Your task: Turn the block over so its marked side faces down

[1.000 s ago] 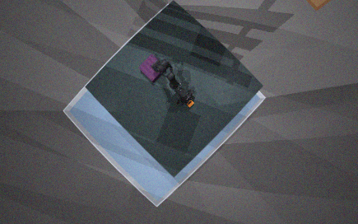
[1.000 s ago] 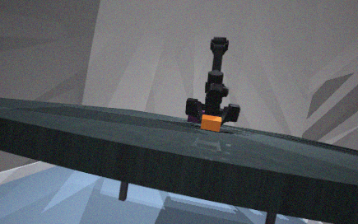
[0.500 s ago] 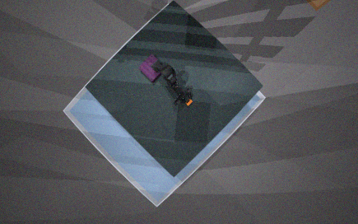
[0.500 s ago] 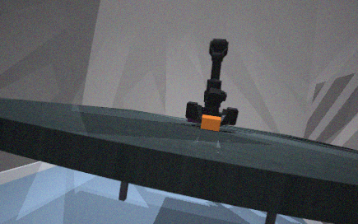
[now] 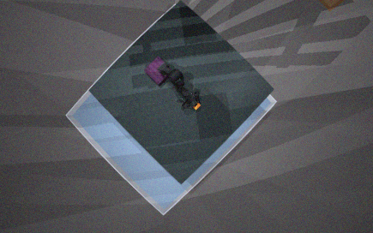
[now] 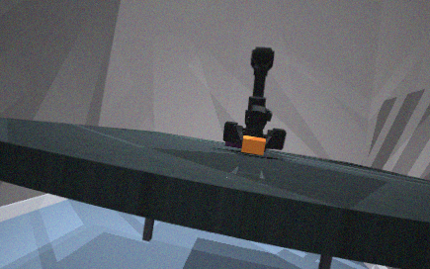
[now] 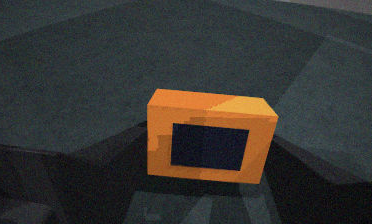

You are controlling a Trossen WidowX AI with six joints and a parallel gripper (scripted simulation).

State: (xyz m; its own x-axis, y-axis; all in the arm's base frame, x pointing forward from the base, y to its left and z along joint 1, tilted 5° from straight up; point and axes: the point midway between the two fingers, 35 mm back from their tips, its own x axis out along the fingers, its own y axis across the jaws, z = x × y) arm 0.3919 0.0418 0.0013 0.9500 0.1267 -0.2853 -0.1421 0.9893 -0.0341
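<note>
My gripper tip is 10 mm past the orange block.
</note>
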